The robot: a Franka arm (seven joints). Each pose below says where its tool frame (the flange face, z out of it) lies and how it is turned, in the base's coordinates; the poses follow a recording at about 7 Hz.
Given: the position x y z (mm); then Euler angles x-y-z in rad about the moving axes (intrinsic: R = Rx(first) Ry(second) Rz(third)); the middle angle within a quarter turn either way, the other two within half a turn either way.
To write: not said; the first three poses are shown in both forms.
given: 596, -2, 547, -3.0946, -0.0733, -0.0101
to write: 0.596, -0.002, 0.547, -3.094, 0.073, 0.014
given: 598, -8, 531, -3.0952, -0.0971, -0.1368
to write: 0.598, -0.008, 0.531, -3.082, 0.090, 0.142
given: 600, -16, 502, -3.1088, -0.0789, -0.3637
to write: 0.600, -0.016, 0.502, -3.083, 0.062, 0.367
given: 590, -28, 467, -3.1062, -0.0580, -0.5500
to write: 0.590, -0.028, 0.467, -3.081, 0.031, 0.552
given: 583, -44, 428, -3.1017, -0.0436, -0.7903
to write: 0.583, -0.044, 0.428, -3.083, 0.002, 0.791
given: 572, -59, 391, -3.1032, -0.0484, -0.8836
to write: 0.572, -0.059, 0.391, -3.080, 0.001, 0.885
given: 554, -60, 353, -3.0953, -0.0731, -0.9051
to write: 0.554, -0.060, 0.353, -3.056, 0.009, 0.907
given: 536, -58, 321, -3.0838, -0.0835, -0.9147
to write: 0.536, -0.058, 0.321, -3.040, 0.005, 0.917
